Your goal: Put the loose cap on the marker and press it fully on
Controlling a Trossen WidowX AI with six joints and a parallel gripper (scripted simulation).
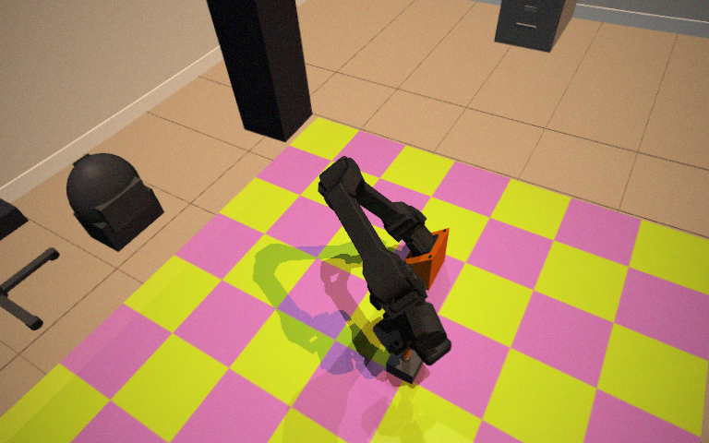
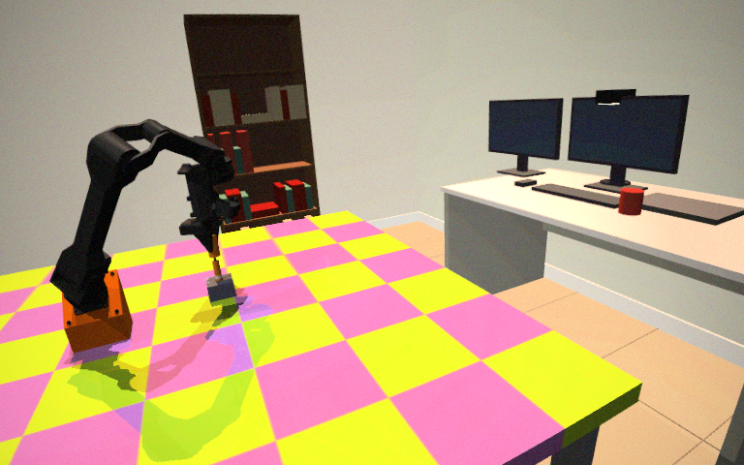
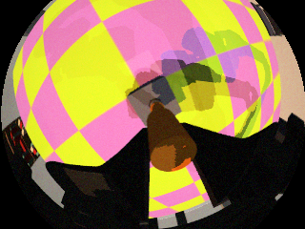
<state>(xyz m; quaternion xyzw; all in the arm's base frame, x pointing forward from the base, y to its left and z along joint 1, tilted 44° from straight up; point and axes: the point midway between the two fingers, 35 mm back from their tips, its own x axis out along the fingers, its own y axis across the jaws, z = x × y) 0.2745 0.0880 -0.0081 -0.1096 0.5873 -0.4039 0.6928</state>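
Now: the dark grey holder block 10 cm below my gripper tip. Also, from my gripper tip: orange cap (1 cm above).
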